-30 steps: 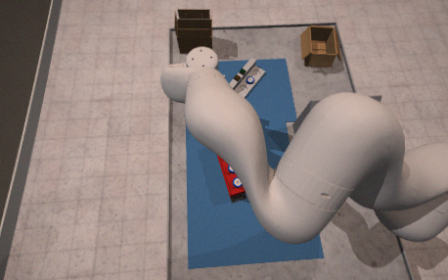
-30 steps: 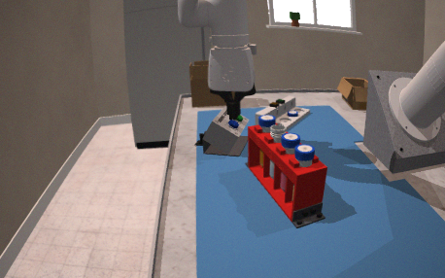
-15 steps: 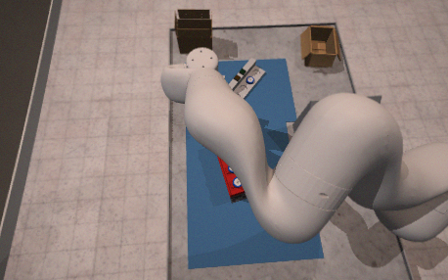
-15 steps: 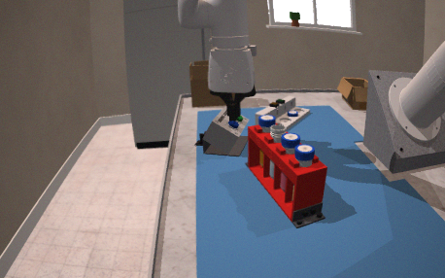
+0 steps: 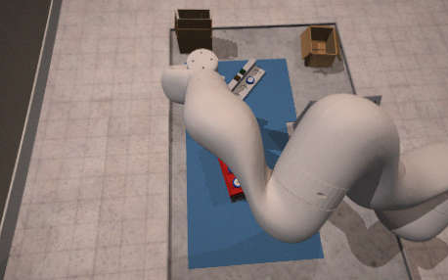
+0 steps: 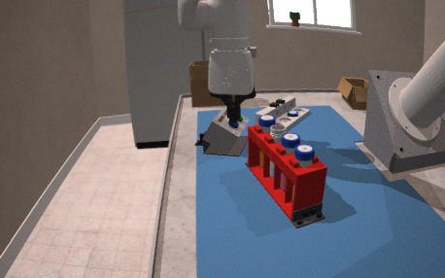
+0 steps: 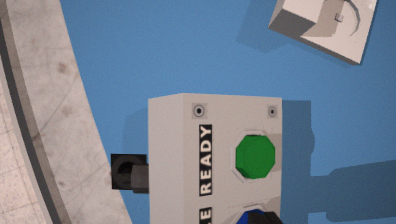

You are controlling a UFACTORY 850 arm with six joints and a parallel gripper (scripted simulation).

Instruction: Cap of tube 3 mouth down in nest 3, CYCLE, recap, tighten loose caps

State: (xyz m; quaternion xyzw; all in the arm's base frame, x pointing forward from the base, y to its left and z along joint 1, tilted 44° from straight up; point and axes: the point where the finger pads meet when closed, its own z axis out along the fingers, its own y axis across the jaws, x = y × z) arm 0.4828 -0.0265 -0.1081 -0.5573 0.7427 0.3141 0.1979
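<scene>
Right now the blue key is 30 mm below my hand. Also, from my hand: green key: 40 mm to the right, 30 mm below, 10 mm behind; grey key housing: 40 mm below, 20 mm to the right, 10 mm ahead; cap marked 4: 120 mm to the left, 60 mm behind, 20 mm above.
</scene>
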